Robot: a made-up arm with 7 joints. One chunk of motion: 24 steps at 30 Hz.
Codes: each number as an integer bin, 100 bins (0 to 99) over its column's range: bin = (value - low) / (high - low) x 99, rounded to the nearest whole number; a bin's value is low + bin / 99 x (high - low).
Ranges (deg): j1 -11..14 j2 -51..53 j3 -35..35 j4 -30..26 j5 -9..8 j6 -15..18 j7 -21..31
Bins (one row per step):
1: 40 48 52 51 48 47 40
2: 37 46 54 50 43 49 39
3: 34 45 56 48 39 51 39
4: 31 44 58 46 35 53 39
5: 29 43 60 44 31 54 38
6: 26 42 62 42 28 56 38
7: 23 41 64 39 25 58 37
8: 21 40 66 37 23 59 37
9: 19 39 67 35 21 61 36
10: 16 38 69 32 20 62 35
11: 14 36 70 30 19 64 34
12: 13 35 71 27 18 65 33
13: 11 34 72 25 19 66 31
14: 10 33 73 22 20 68 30
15: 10 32 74 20 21 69 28
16: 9 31 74 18 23 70 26
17: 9 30 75 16 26 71 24
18: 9 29 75 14 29 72 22
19: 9 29 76 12 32 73 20
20: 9 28 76 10 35 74 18
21: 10 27 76 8 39 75 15
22: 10 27 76 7 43 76 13
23: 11 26 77 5 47 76 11
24: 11 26 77 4 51 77 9
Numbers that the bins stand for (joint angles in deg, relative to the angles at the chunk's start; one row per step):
1: -0.90 -0.58 1.77 -1.15 -0.76 0.67 0.01
2: -1.66 -2.68 3.18 -1.72 -1.62 1.33 -0.52
3: -2.41 -3.73 4.60 -2.85 -2.30 2.00 -0.52
4: -3.17 -4.78 6.01 -3.98 -2.99 2.67 -0.52
5: -3.68 -5.83 7.42 -5.11 -3.68 3.00 -1.04
6: -4.43 -6.88 8.84 -6.24 -4.19 3.67 -1.04
7: -5.19 -7.93 10.25 -7.94 -4.71 4.33 -1.57
8: -5.70 -8.98 11.67 -9.07 -5.05 4.67 -1.57
9: -6.20 -10.03 12.37 -10.20 -5.39 5.33 -2.09
10: -6.96 -11.08 13.79 -11.90 -5.57 5.67 -2.62
11: -7.46 -13.18 14.49 -13.03 -5.74 6.33 -3.14
12: -7.72 -14.23 15.20 -14.73 -5.91 6.67 -3.67
13: -8.22 -15.28 15.91 -15.86 -5.74 7.00 -4.72
14: -8.47 -16.33 16.62 -17.56 -5.57 7.67 -5.24
15: -8.47 -17.38 17.32 -18.69 -5.39 8.00 -6.29
16: -8.73 -18.43 17.32 -19.82 -5.05 8.33 -7.34
17: -8.73 -19.48 18.03 -20.95 -4.54 8.67 -8.39
18: -8.73 -20.54 18.03 -22.08 -4.02 9.00 -9.44
19: -8.73 -20.54 18.74 -23.21 -3.51 9.33 -10.49
20: -8.73 -21.59 18.74 -24.34 -2.99 9.67 -11.55
21: -8.47 -22.64 18.74 -25.47 -2.30 10.00 -13.12
22: -8.47 -22.64 18.74 -26.04 -1.62 10.33 -14.17
23: -8.22 -23.69 19.44 -27.17 -0.93 10.33 -15.22
24: -8.22 -23.69 19.44 -27.74 -0.24 10.67 -16.27

